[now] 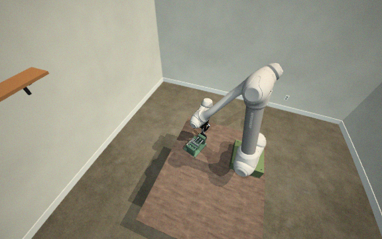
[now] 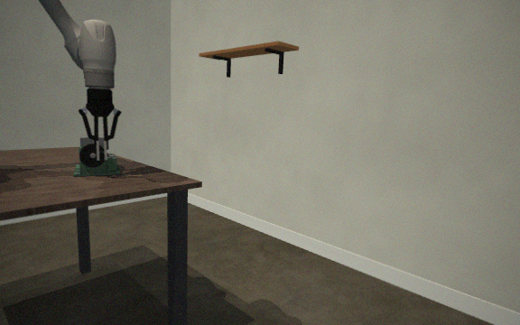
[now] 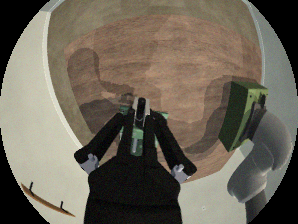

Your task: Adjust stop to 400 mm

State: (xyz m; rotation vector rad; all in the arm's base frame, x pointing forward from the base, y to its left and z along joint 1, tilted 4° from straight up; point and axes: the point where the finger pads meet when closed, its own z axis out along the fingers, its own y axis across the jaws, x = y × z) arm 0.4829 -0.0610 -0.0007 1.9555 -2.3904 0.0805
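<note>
My hand is 2 cm to the right of the black handwheel and 2 cm above it.
</note>
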